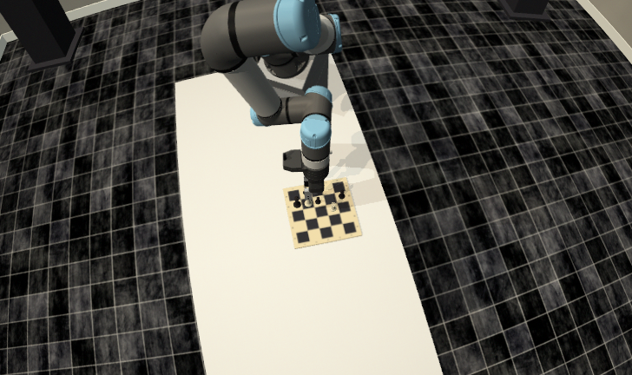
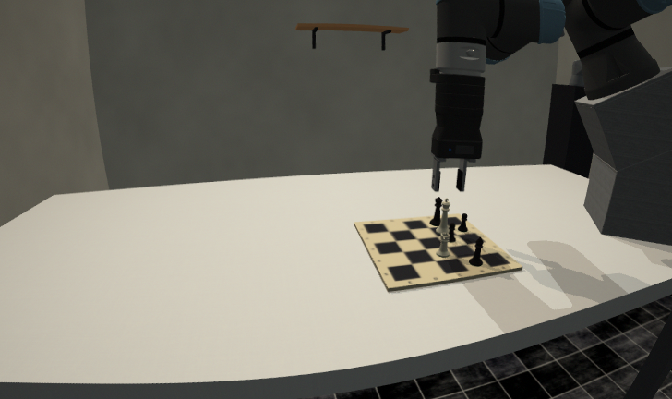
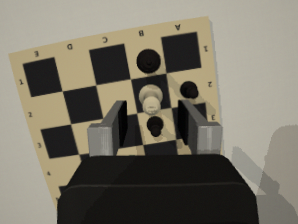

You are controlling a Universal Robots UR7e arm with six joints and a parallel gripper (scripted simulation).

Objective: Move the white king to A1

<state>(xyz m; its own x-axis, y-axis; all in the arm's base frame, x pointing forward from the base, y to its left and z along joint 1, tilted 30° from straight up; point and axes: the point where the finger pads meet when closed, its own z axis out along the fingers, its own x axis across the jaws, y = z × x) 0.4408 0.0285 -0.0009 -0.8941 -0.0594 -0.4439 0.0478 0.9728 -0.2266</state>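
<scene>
The white king lies 60 mm below my hand. The rest, counted from my hand: chessboard 30 mm ahead, 40 mm to the left, 100 mm below.
</scene>
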